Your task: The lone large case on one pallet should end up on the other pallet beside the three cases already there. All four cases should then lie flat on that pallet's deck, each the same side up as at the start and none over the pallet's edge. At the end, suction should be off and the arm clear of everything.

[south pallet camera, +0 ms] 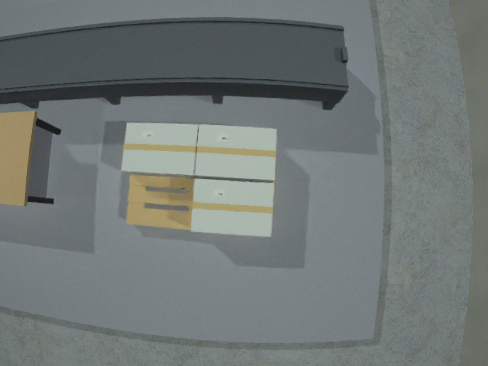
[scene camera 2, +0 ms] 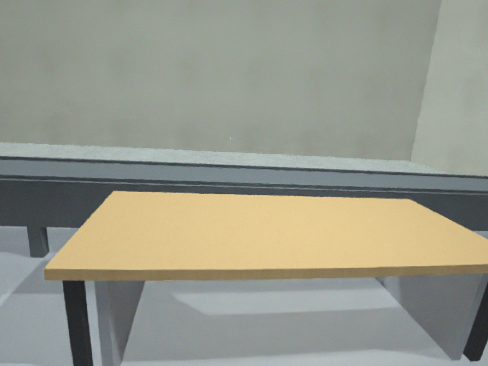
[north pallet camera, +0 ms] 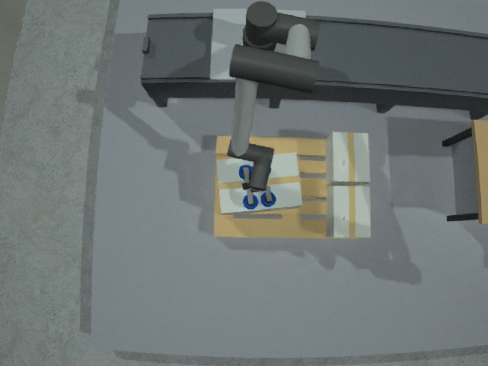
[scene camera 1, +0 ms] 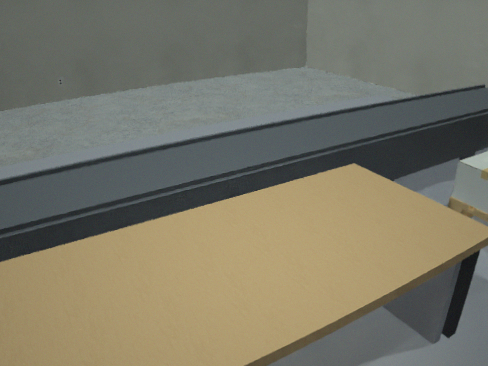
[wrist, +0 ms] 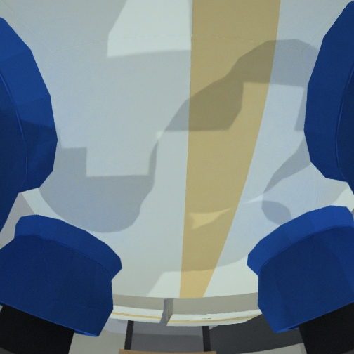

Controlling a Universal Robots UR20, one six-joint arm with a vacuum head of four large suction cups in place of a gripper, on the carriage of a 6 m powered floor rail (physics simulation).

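Where they show: arm's base, link origin: (north pallet camera: 259, 42).
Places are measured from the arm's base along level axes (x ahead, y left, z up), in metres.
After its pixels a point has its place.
Observation:
The lone large white case (north pallet camera: 285, 195) {x 1.096, y 0.203, z -0.177 m} (wrist: 125, 250), with a tan tape strip, lies flat and slightly turned on the north pallet (north pallet camera: 225, 228) {x 1.335, y -0.230, z -0.426 m}. My suction head (north pallet camera: 258, 186) {x 1.037, y -0.002, z -0.138 m} (wrist: 179, 165) is over it with its blue cups very close to the lid; a gap or full contact cannot be made out. The case is not raised, and I judge the head open. In the south pallet camera, three white cases, at back left (south pallet camera: 160, 162) {x 0.897, y 4.636, z -0.177 m}, back right (south pallet camera: 235, 166) {x 0.908, y 5.199, z -0.176 m} and front right (south pallet camera: 231, 222) {x 1.313, y 5.187, z -0.176 m}, lie flat on the south pallet (south pallet camera: 165, 219) {x 1.324, y 4.642, z -0.425 m}. Its front left quarter is bare deck.
Two smaller white cases (north pallet camera: 342, 160) {x 0.829, y 0.629, z -0.188 m} (north pallet camera: 342, 220) {x 1.269, y 0.625, z -0.202 m} stand at the north pallet's right end. The arm (north pallet camera: 245, 115) {x 0.765, y -0.091, z 0.558 m} reaches over from its carriage (north pallet camera: 225, 30) {x -0.102, y -0.253, z 0.000 m} on the floor rail (north pallet camera: 400, 55) (south pallet camera: 200, 52). A wooden table (scene camera 1: 250, 250) {x 0.880, y 2.626, z -0.040 m} (scene camera 2: 265, 235) {x 1.043, y 2.425, z -0.040 m} stands between the pallets.

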